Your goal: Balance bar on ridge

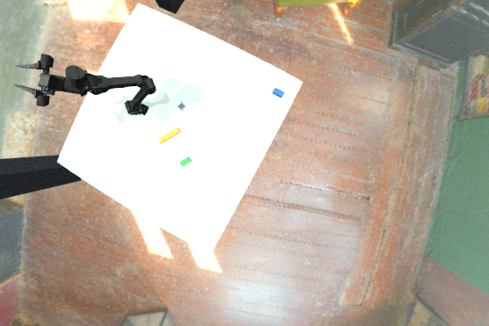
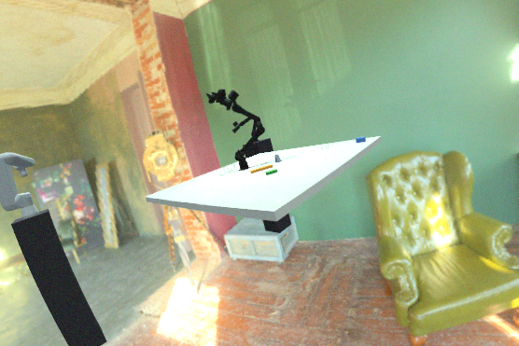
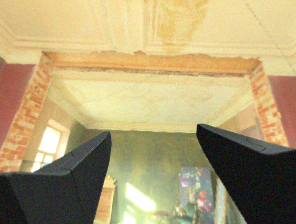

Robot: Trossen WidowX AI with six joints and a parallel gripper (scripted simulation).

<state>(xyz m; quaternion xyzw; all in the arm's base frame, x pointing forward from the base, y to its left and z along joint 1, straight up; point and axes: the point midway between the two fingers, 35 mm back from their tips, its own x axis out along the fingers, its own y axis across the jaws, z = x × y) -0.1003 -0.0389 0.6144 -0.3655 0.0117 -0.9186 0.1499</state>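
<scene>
My gripper tip is now 37 cm short of the orange bar, 2 cm to the left of it and 63 cm above it. Also, from my gripper tip: green block: 55 cm ahead, 12 cm to the right, 63 cm below; then blue block: 86 cm ahead, 55 cm to the left, 62 cm below.
</scene>
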